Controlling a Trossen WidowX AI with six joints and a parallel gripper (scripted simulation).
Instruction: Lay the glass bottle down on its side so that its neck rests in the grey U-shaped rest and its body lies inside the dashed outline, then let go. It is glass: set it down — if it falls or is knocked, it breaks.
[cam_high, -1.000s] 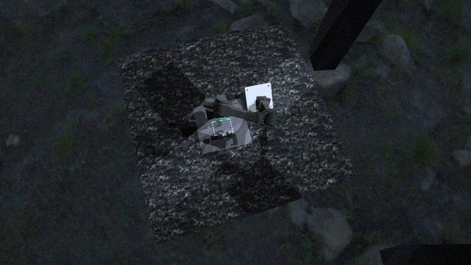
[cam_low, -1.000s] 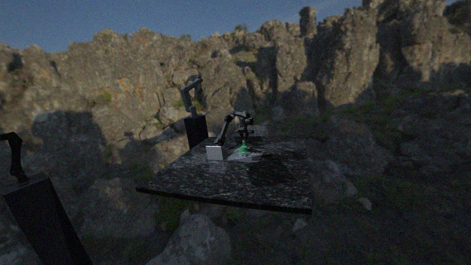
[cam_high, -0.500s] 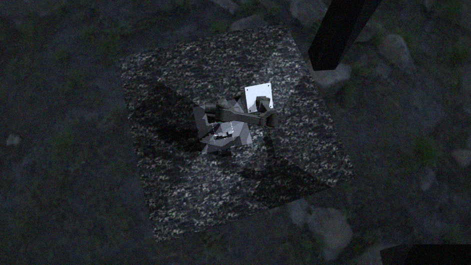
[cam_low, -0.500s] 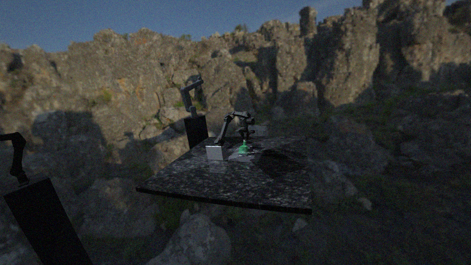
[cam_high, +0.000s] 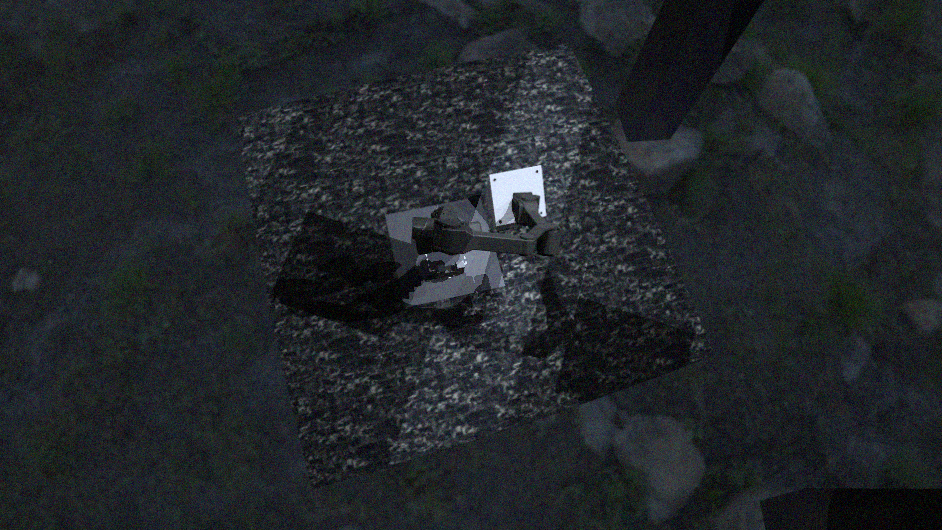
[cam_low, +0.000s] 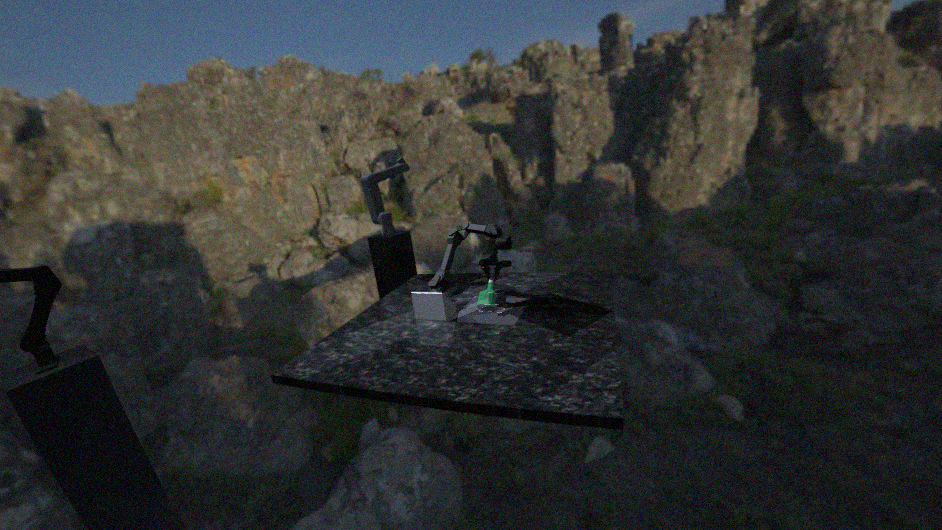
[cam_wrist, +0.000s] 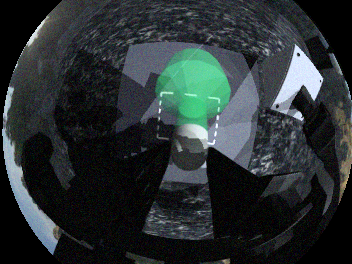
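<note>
Right now the green glass bottle is 4 cm to the right of my gripper tip and 3 cm below it. The rest, counted from my gripper tip: grey mat 4 cm to the right, 13 cm below.
</note>
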